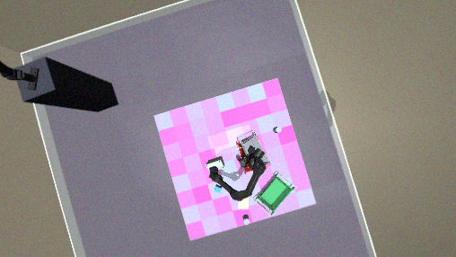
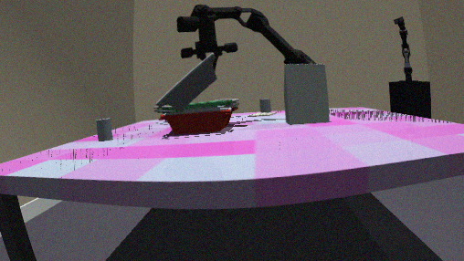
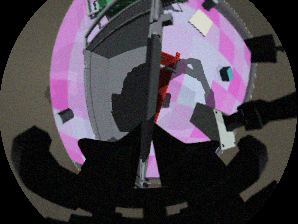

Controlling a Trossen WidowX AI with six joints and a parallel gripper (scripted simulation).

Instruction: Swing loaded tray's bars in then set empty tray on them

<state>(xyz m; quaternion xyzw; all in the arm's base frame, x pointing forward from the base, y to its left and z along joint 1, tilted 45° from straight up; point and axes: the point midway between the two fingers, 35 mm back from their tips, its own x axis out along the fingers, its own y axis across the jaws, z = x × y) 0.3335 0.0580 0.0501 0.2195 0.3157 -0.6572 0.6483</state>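
Right now my gripper tip is 8 cm short of the grey tray, 3 cm above it and 1 cm to the right of it. From my gripper tip the other things lie so: cream slab (44 cm to the right, 19 cm behind, 17 cm below); then cyan block (37 cm behind, 23 cm to the right, 15 cm below).
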